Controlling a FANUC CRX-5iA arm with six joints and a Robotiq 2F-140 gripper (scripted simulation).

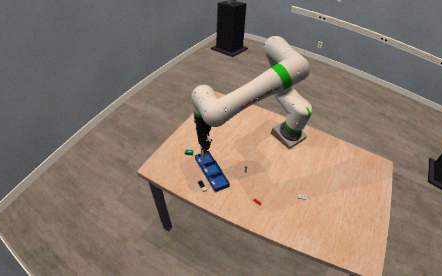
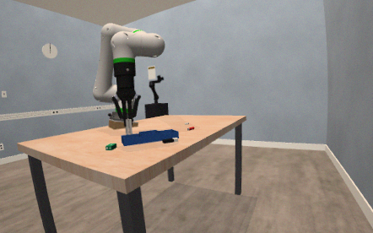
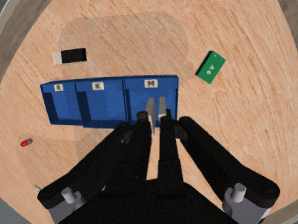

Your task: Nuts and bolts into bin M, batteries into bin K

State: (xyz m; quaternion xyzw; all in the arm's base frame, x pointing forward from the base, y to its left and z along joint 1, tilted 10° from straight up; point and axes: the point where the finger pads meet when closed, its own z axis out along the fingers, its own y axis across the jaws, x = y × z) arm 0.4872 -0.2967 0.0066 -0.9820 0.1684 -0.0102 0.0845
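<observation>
The joined blue bins is 90 mm to the left of my hand, 60 mm below it and 40 mm ahead of it. Round my hand: red battery 390 mm to the left, 70 mm below, 50 mm ahead; then green battery 110 mm to the right, 70 mm below, 20 mm ahead; then small dark bolt 220 mm to the left, 90 mm behind, 70 mm below.
</observation>
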